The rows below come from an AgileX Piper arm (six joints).
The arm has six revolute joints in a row. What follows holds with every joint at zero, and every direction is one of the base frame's.
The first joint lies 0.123 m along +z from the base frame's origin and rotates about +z.
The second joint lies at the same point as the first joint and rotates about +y.
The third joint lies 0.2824 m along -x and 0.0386 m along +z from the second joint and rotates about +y.
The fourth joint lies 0.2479 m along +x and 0.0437 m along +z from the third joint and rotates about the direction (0.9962, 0, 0.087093).
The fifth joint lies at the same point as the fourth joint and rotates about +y.
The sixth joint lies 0.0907 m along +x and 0.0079 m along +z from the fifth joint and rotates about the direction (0.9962, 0, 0.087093).
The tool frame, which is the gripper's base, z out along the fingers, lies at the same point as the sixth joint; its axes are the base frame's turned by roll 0, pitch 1.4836 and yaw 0 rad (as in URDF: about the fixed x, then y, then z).
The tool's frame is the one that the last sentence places.
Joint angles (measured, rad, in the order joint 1, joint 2, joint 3, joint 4, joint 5, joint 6), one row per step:
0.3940, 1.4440, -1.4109, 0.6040, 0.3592, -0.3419
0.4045, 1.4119, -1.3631, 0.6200, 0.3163, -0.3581
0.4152, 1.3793, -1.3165, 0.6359, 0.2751, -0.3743
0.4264, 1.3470, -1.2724, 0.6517, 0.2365, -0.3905
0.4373, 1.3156, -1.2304, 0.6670, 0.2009, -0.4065
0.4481, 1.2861, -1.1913, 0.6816, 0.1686, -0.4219
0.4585, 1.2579, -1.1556, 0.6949, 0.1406, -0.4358
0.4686, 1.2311, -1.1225, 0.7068, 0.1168, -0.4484
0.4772, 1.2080, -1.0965, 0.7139, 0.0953, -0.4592
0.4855, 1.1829, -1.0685, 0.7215, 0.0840, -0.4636
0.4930, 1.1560, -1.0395, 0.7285, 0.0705, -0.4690
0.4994, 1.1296, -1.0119, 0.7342, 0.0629, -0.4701
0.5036, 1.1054, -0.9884, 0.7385, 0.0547, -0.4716
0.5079, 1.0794, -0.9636, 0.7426, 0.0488, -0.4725
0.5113, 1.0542, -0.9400, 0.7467, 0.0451, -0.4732
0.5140, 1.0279, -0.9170, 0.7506, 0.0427, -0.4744
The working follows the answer.
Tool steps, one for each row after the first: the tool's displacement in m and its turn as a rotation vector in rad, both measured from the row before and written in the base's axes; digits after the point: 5 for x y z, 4 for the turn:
-0.00806, -0.00146, -0.00200, 0.0103, -0.0201, -0.0097
-0.00830, -0.00172, -0.00191, 0.0098, -0.0199, -0.0097
-0.00840, -0.00177, -0.00170, 0.0092, -0.0195, -0.0087
-0.00820, -0.00193, -0.00183, 0.0081, -0.0179, -0.0082
-0.00777, -0.00186, -0.00198, 0.0069, -0.0160, -0.0072
-0.00749, -0.00186, -0.00180, 0.0062, -0.0142, -0.0057
-0.00719, -0.00178, -0.00187, 0.0050, -0.0119, -0.0040
-0.00609, -0.00177, -0.00088, 0.0029, -0.0144, -0.0045
-0.00684, -0.00172, -0.00188, 0.0054, -0.0038, 0.0011
-0.00702, -0.00235, -0.00178, 0.0051, -0.0067, -0.0012
-0.00688, -0.00233, -0.00204, 0.0061, -0.0018, 0.0012
-0.00599, -0.00262, -0.00135, 0.0056, -0.0047, -0.0013
-0.00644, -0.00275, -0.00167, 0.0054, -0.0034, 0.0003
-0.00614, -0.00275, -0.00178, 0.0050, -0.0022, 0.0008
-0.00630, -0.00298, -0.00158, 0.0048, -0.0031, 0.0010

Tool pose at each row, in the base's axes (x y z in m, rotation vector in rad; rounded; the steps above come from the unrounded poses):
0.30541, 0.14667, 0.42177, -0.2952, 1.8326, 0.6219
0.29735, 0.14522, 0.41977, -0.2846, 1.8101, 0.6194
0.28905, 0.14349, 0.41786, -0.2744, 1.7880, 0.6165
0.28065, 0.14172, 0.41616, -0.2654, 1.7664, 0.6138
0.27245, 0.13979, 0.41433, -0.2572, 1.7467, 0.6109
0.26468, 0.13793, 0.41234, -0.2503, 1.7292, 0.6081
0.25718, 0.13607, 0.41054, -0.2447, 1.7136, 0.6061
0.25000, 0.13429, 0.40867, -0.2409, 1.7005, 0.6048
0.24391, 0.13252, 0.40779, -0.2387, 1.6858, 0.6009
0.23707, 0.13081, 0.40591, -0.2368, 1.6803, 0.6054
0.23005, 0.12846, 0.40413, -0.2339, 1.6722, 0.6074
0.22317, 0.12613, 0.40209, -0.2311, 1.6683, 0.6129
0.21718, 0.12351, 0.40074, -0.2272, 1.6619, 0.6155
0.21074, 0.12076, 0.39907, -0.2245, 1.6568, 0.6194
0.20460, 0.11801, 0.39729, -0.2221, 1.6530, 0.6237
0.19830, 0.11503, 0.39571, -0.2204, 1.6483, 0.6278

